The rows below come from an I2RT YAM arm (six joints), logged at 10 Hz.
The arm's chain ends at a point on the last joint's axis. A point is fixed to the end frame.
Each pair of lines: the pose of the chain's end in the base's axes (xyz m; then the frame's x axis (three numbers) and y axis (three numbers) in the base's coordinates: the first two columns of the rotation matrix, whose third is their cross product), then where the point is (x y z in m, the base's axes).
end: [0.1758 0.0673 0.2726 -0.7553 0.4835 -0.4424 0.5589 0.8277 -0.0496]
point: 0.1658 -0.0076 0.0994
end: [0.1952 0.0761 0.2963 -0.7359 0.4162 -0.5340 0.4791 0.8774 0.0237]
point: 0.2144 0.0031 0.1231
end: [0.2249 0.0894 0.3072 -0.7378 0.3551 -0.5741 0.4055 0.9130 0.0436]
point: 0.2589 0.0179 0.1356
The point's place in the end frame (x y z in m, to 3 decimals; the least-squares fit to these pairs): 0.048 -0.059 0.173
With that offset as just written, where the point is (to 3 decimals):
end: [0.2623 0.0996 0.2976 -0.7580 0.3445 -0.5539 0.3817 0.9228 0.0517]
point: 0.295 0.032 0.124
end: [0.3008 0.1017 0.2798 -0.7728 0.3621 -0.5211 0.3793 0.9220 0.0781]
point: 0.329 0.041 0.103
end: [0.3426 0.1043 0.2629 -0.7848 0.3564 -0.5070 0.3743 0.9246 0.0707]
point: 0.368 0.044 0.086
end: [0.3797 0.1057 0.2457 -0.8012 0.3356 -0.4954 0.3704 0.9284 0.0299]
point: 0.401 0.039 0.070
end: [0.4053 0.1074 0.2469 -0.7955 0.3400 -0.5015 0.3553 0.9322 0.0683]
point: 0.431 0.047 0.070
